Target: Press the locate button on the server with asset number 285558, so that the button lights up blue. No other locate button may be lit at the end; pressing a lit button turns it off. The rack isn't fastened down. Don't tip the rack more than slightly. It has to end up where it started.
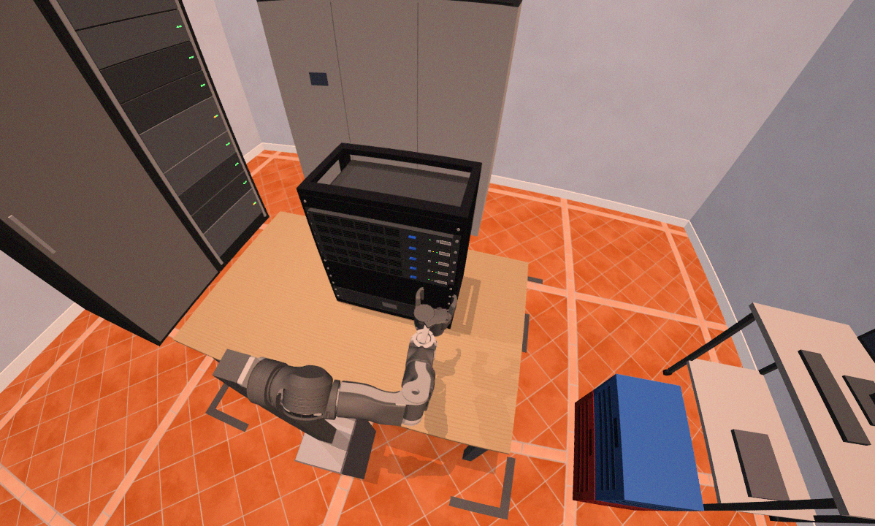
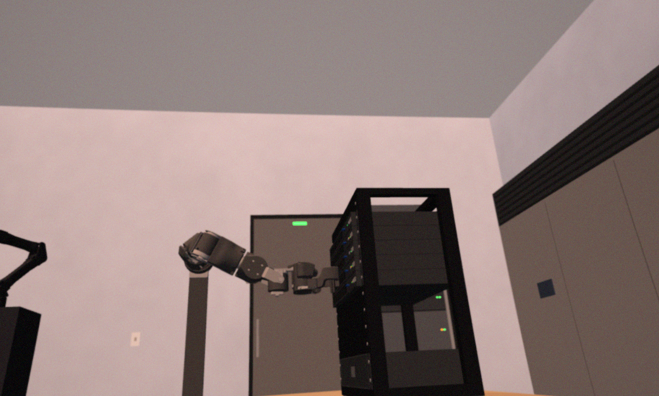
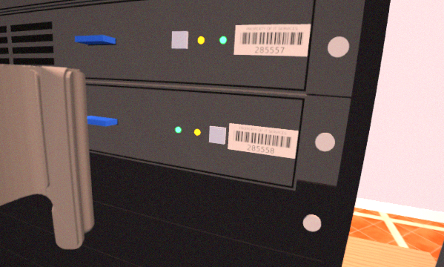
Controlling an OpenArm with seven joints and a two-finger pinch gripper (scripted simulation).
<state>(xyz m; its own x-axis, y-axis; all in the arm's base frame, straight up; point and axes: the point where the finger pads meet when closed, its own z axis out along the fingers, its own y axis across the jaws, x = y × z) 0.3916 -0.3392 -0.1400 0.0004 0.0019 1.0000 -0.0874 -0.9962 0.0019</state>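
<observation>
The locate button lies 60 mm ahead of my hand and 20 mm to the left of it.
</observation>
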